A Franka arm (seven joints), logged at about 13 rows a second.
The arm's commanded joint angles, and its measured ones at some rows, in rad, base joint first. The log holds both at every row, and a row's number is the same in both.
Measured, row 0:
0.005 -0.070 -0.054 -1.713 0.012 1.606 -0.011
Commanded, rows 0 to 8:
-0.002 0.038 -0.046 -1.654 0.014 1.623 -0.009
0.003 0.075 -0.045 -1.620 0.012 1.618 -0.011
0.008 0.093 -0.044 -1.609 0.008 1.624 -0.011
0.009 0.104 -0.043 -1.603 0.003 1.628 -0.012
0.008 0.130 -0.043 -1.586 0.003 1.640 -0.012
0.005 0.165 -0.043 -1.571 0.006 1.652 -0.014
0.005 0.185 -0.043 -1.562 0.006 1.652 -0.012
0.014 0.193 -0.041 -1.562 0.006 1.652 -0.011
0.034 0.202 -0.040 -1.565 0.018 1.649 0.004
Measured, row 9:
0.011 0.176 -0.045 -1.591 0.014 1.661 -0.011
